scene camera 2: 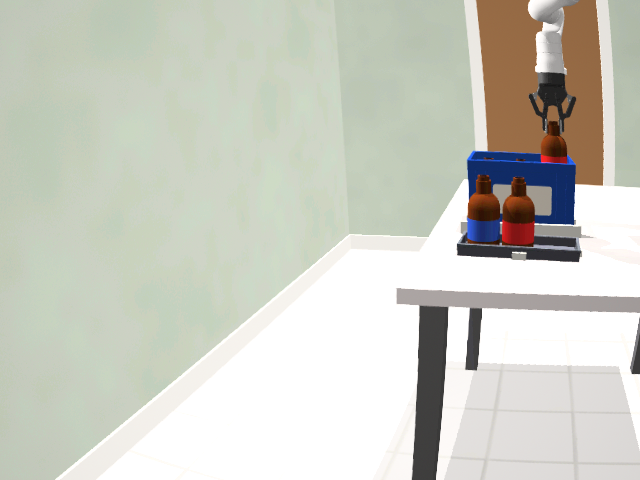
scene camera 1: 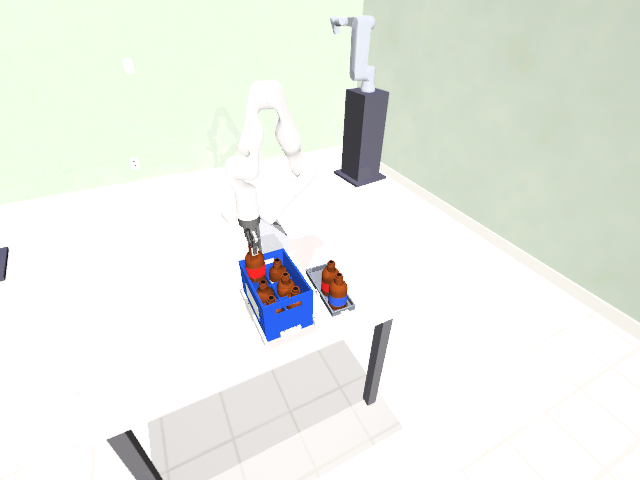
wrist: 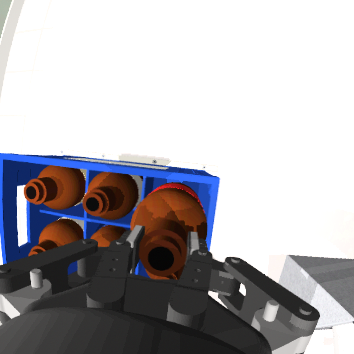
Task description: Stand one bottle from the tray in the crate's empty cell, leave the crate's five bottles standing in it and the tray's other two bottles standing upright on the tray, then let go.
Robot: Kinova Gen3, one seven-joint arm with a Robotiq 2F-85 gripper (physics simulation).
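Seen in the pictures: gripper, fingertip midpoint: (scene camera 2: 553, 133) (scene camera 1: 253, 251) (wrist: 164, 239); arm's base at its link origin: (scene camera 1: 265, 217).
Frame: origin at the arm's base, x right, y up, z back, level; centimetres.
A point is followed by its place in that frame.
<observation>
My gripper (scene camera 1: 254, 251) {x 19.1, y 7.6, z -30.4 cm} (scene camera 2: 553, 129) {x 19.1, y 7.6, z -30.4 cm} (wrist: 164, 239) {x 19.1, y 7.6, z -30.4 cm} is shut on the neck of a brown bottle with a red label (scene camera 1: 255, 271) {x 20.4, y 1.0, z -33.8 cm} (scene camera 2: 553, 147) {x 15.4, y 4.4, z -31.2 cm} (wrist: 170, 210) {x 21.3, y 6.7, z -30.1 cm}. This bottle is upright, its lower part inside the blue crate's (scene camera 1: 289, 320) {x 17.3, y -9.0, z -53.5 cm} (scene camera 2: 562, 186) {x 5.5, y -3.8, z -30.7 cm} (wrist: 215, 200) {x 21.1, y 1.6, z -25.7 cm} corner cell. It stands higher than the crate's other brown bottles (scene camera 1: 285, 287) (wrist: 62, 187), and its label shows partly above the rim in the scene camera 2 view. Its base is hidden. A red-labelled bottle (scene camera 1: 326, 286) {x -4.3, y -10.0, z -45.3 cm} (scene camera 2: 518, 232) {x -11.2, y -10.6, z -43.8 cm} and a blue-labelled bottle (scene camera 1: 338, 297) {x -3.6, y -8.2, z -54.2 cm} (scene camera 2: 483, 229) {x -9.4, y -10.5, z -51.4 cm} stand upright on the grey tray (scene camera 1: 315, 275) {x -7.4, y -15.4, z -32.3 cm} (scene camera 2: 485, 251) {x -11.2, y -14.7, z -51.0 cm}.
The tray lies beside the crate on a white table (scene camera 2: 516, 301) {x -31.7, y -17.5, z -45.7 cm}. The crate's walls and dividers surround the held bottle closely. A grey block-like shape (wrist: 320, 285) {x 6.3, y -3.4, z -7.3 cm} shows at the lower right of the wrist view. Another arm on a dark pedestal (scene camera 1: 363, 136) stands farther back.
</observation>
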